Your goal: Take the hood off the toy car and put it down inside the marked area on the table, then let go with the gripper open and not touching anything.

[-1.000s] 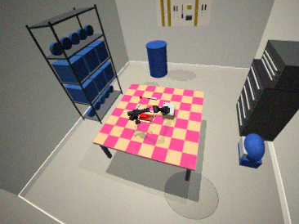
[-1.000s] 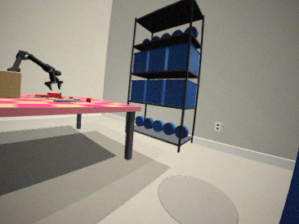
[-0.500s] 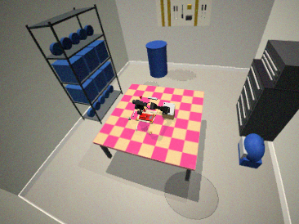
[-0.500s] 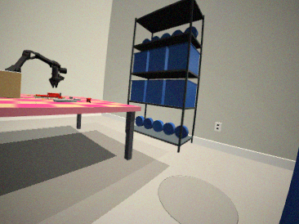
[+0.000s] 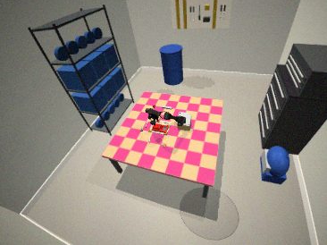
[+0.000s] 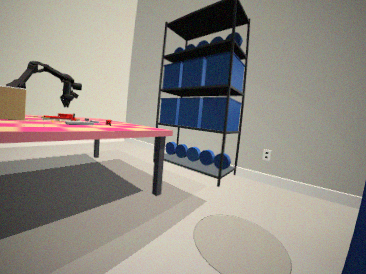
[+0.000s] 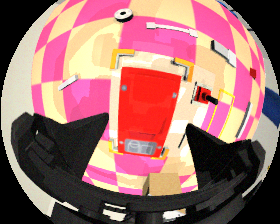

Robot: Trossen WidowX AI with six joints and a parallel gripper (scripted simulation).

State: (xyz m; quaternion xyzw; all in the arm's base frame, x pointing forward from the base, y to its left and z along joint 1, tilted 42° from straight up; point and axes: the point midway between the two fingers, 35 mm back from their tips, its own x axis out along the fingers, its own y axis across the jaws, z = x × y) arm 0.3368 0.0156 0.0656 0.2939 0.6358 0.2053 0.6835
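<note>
Right now my gripper tip is 6 cm above the red hood. Round my gripper tip: white wheel 20 cm ahead, 9 cm below, 5 cm to the left.
</note>
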